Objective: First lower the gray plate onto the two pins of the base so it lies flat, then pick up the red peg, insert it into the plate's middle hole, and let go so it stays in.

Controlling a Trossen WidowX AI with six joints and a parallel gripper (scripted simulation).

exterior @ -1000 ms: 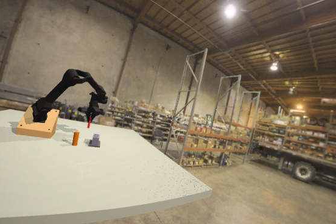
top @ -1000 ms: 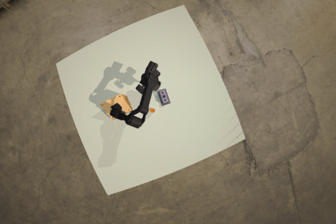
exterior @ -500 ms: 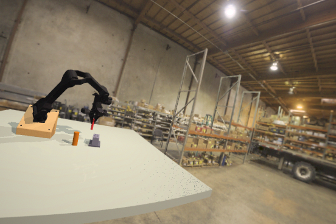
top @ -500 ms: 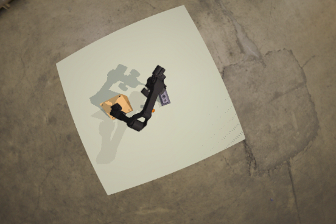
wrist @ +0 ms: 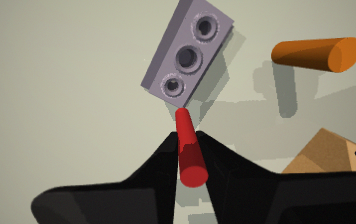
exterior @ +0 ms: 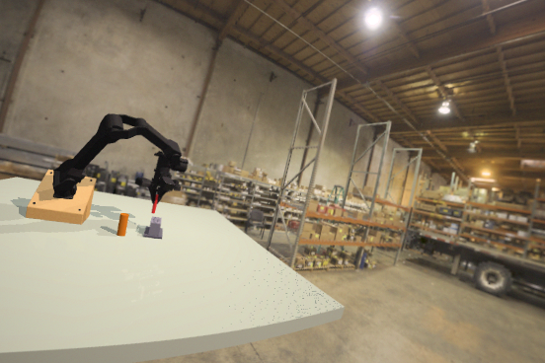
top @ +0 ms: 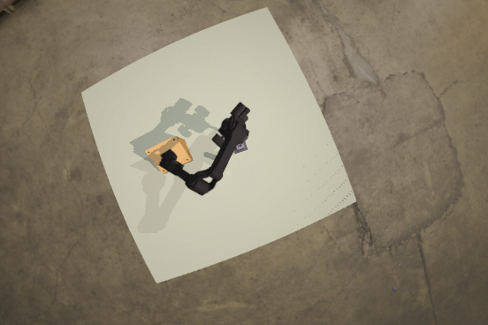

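The gray plate is 70 mm below my gripper tip, 50 mm to the right of it and 10 mm ahead of it. From my gripper tip the other things lie so: gray base: 110 mm below, 50 mm to the right, 10 mm ahead; then red peg: right at my gripper tip; then orange peg: 110 mm behind, 100 mm to the right, 70 mm below.
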